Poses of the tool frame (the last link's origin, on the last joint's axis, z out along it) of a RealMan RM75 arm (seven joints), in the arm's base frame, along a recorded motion.
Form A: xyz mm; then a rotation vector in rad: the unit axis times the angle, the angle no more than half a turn.
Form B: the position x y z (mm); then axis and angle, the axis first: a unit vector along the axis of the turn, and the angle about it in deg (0 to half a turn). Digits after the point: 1 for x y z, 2 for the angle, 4 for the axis.
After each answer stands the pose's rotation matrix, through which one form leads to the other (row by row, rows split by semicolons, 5 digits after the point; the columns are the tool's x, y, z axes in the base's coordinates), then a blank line. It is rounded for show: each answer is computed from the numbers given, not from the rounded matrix.
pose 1, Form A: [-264.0, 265.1, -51.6, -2.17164, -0.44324, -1.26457]
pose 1, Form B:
[-264.0, 265.1, -51.6, -0.8510, -0.1737, -0.4956, 146.21]
0.49508 0.54630 0.67561; -0.00496 -0.77580 0.63095; 0.86883 -0.31573 -0.38138

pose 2, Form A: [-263.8, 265.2, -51.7, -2.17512, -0.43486, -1.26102]
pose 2, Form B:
[-263.8, 265.2, -51.7, -0.8525, -0.1704, -0.4942, 146.19]
0.49962 0.54099 0.67655; -0.00897 -0.77774 0.62853; 0.86620 -0.32009 -0.38372

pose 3, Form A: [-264.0, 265.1, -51.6, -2.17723, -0.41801, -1.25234]
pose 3, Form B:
[-264.0, 265.1, -51.6, -0.8551, -0.1642, -0.4918, 145.89]
0.50855 0.53241 0.67669; -0.01922 -0.77869 0.62711; 0.86082 -0.33192 -0.38577

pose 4, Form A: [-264.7, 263.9, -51.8, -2.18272, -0.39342, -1.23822]
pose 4, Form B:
[-264.7, 263.9, -51.8, -0.8593, -0.1549, -0.4875, 145.54]
0.52269 0.51866 0.67660; -0.03301 -0.78074 0.62398; 0.85188 -0.34849 -0.39096

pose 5, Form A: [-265.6, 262.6, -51.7, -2.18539, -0.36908, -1.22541]
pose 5, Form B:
[-265.6, 262.6, -51.7, -0.8629, -0.1457, -0.4839, 145.10]
0.53519 0.50572 0.67663; -0.04791 -0.78153 0.62202; 0.84337 -0.36531 -0.39404

